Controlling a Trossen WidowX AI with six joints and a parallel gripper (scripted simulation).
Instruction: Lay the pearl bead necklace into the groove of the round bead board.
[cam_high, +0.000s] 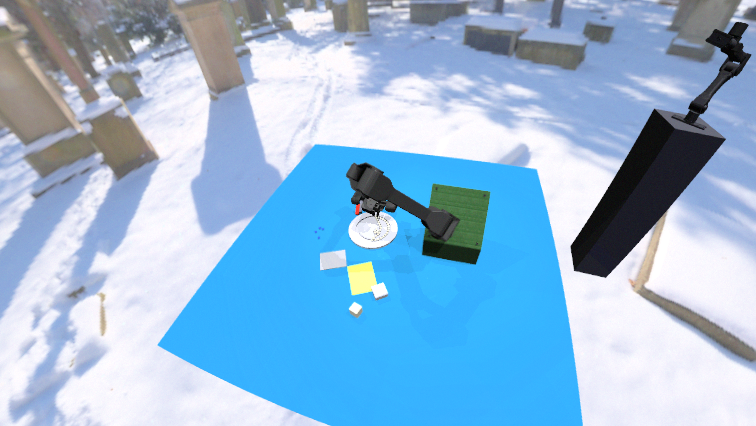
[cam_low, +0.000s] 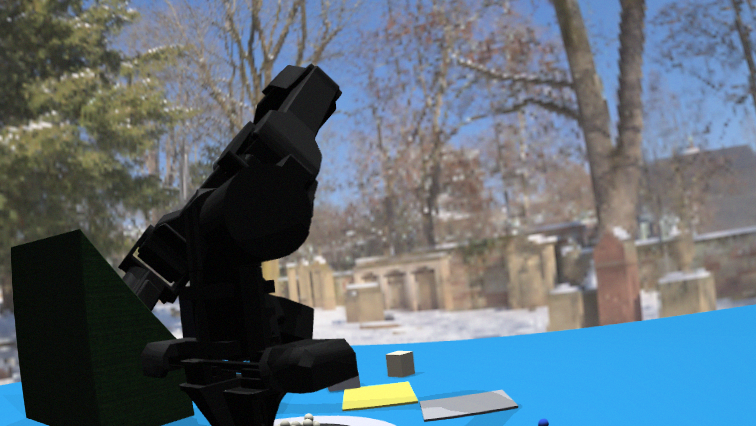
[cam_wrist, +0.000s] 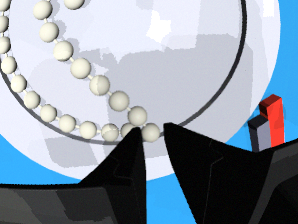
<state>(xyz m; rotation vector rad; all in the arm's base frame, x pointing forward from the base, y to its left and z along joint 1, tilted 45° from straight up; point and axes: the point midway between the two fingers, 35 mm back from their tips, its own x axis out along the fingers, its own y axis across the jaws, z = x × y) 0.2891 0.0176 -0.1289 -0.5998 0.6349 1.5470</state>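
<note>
Now: the round white bead board 1 cm behind my gripper tip, 6 cm to the left of it and 1 cm below it. Also, from my gripper tip: red object 10 cm ahead, 5 cm to the right, 1 cm below; then grey tile 8 cm ahead, 25 cm to the left, 1 cm below; then white strip 13 cm ahead, 22 cm to the right, 1 cm below.
</note>
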